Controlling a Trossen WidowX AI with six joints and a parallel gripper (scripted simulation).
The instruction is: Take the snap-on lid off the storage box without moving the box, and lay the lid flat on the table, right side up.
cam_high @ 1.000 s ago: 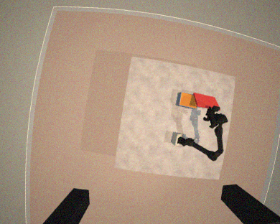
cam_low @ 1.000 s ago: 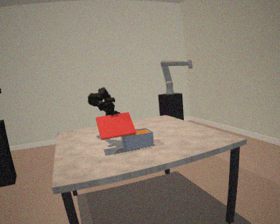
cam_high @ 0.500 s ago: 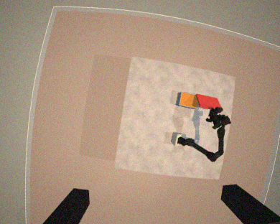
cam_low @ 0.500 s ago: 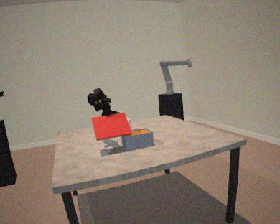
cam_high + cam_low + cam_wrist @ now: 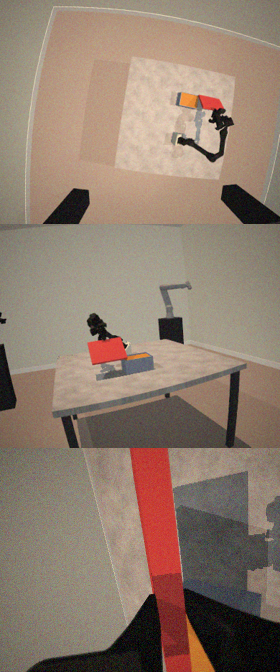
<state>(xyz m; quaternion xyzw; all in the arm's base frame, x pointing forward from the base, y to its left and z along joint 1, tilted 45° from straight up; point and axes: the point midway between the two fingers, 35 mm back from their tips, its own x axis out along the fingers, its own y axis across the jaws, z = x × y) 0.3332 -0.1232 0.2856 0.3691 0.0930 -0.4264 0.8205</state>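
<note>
Now: the lid 6 cm ahead of my gripper tip, 1 cm to the right of it and 5 cm below it. Round my gripper tip: storage box 9 cm ahead, 20 cm to the left, 18 cm below.
</note>
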